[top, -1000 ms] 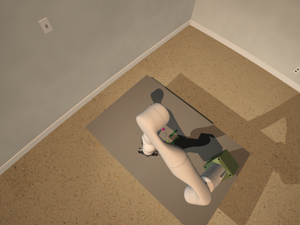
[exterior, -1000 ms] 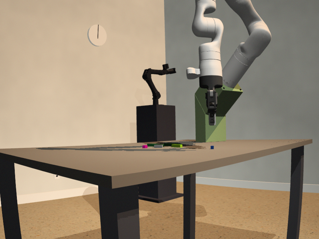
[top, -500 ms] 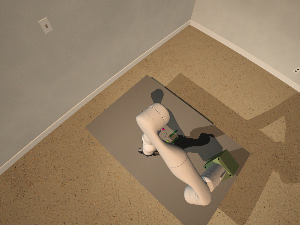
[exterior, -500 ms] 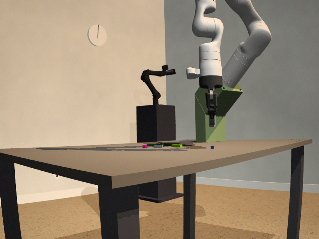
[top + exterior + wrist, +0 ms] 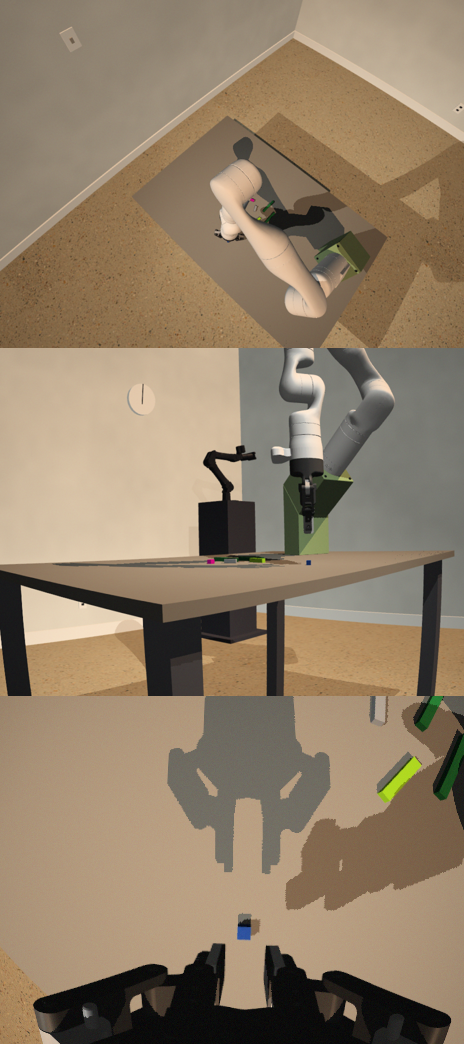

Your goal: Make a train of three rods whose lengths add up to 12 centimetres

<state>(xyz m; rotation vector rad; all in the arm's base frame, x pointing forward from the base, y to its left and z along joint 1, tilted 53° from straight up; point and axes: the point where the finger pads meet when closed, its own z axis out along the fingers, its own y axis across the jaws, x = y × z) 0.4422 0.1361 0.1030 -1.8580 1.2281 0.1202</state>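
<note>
The blue rod lies 8 cm below my hand. Also, from my hand: magenta rod 25 cm to the right, 8 cm below, 5 cm ahead; lime rod 18 cm to the right, 8 cm below, 4 cm behind; grey rod 22 cm to the right, 8 cm below, 1 cm ahead.
</note>
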